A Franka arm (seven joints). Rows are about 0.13 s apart.
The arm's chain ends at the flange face. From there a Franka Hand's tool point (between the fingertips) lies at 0.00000 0.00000 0.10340 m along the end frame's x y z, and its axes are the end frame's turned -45 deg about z.
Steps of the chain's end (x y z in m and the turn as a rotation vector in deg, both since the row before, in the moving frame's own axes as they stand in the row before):
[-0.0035 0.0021 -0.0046 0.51 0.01 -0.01]
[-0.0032 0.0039 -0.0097 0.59 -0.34 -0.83]
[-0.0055 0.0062 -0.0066 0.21 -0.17 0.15]
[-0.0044 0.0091 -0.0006 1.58 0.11 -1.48]
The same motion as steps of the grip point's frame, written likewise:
[-0.0033 -0.0016 -0.0046 0.35 0.37 -0.01]
[-0.0047 -0.0007 -0.0097 0.66 0.18 -0.83]
[-0.0082 0.0000 -0.0066 0.27 0.03 0.15]
[-0.0074 0.0014 -0.0006 1.04 1.20 -1.48]

